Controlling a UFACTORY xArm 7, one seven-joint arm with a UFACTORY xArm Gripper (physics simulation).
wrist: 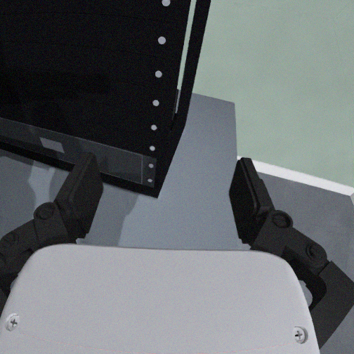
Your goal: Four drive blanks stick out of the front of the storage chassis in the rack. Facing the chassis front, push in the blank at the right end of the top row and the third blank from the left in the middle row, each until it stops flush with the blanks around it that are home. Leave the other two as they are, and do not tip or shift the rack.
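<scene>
The black rack (167, 150) fills the upper left of the wrist view, turned at an angle, with a column of pale round holes down its front post. A dark grey panel (117, 162) with a small light label runs across its bottom. The drive blanks and the chassis front with its rows do not show in this view. My gripper (165, 172) is wide open and empty. Its left finger overlaps the rack's lower edge in the picture, and its right finger is to the right of the rack's corner; whether the left one touches cannot be told.
A grey surface (200, 200) lies under the rack and the fingers. A white edge strip (305, 177) crosses at the right, with pale green floor (290, 75) beyond. A black rear upright (194, 60) of the rack stands behind the front post.
</scene>
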